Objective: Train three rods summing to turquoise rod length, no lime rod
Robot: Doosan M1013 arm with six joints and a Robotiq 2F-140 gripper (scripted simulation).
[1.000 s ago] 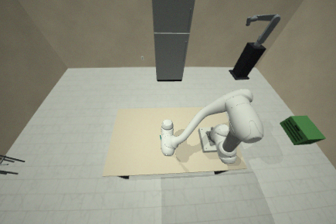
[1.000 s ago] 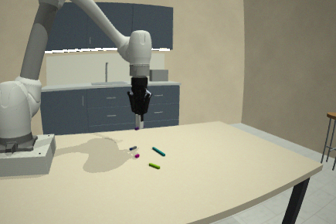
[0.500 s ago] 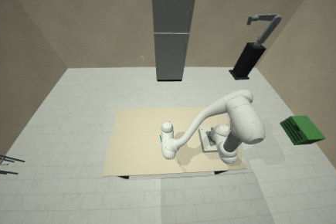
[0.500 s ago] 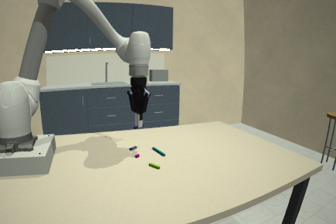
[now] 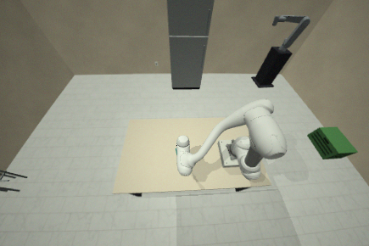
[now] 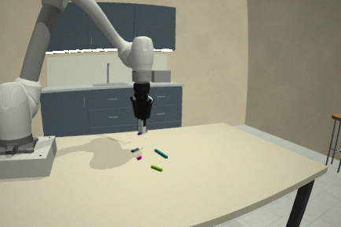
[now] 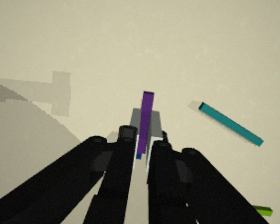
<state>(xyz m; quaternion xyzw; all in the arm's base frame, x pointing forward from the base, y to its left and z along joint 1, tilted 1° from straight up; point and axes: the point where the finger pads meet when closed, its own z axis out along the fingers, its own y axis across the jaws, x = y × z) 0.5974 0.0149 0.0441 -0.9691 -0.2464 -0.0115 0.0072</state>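
Right now the grey rod is 40 mm behind my hand, 20 mm to the right of it and 110 mm below it. Round my hand: turquoise rod 50 mm ahead, 110 mm to the right, 110 mm below; small blue rod 60 mm behind, 30 mm to the right, 110 mm below; purple rod 30 mm below.
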